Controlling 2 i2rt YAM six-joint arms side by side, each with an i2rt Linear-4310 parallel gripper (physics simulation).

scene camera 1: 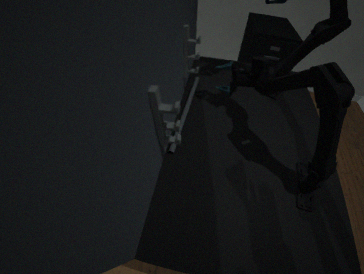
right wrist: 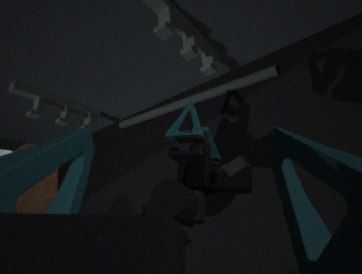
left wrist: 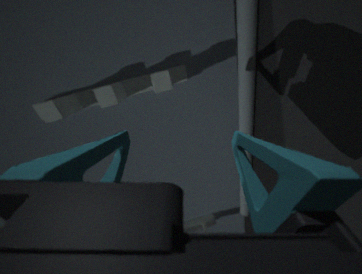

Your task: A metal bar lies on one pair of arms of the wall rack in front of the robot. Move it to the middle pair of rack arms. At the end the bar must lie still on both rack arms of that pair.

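The metal bar (scene camera 1: 188, 106) (left wrist: 246, 85) (right wrist: 200, 98) is a long pale rod. It lies along the foot of the wall, apart from and below the lowest rack arms. The wall rack has a near upright (scene camera 1: 156, 112) and a far upright (scene camera 1: 186, 42), each with three short arms. The arms also show in the left wrist view (left wrist: 106, 96) and the right wrist view (right wrist: 188, 51); I see no bar on them. My left gripper (scene camera 1: 226, 77) (left wrist: 180, 136) (right wrist: 198, 116) is open and empty, beside the bar's far part. My right gripper is open and empty; I cannot make it out clearly in scene camera 1.
A dark box (scene camera 1: 270, 37) stands at the back. The dark table top (scene camera 1: 180, 215) runs along the wall (scene camera 1: 90, 125). My two arms reach close together at the upper right of scene camera 1, with shadows on the table. The scene is dim.
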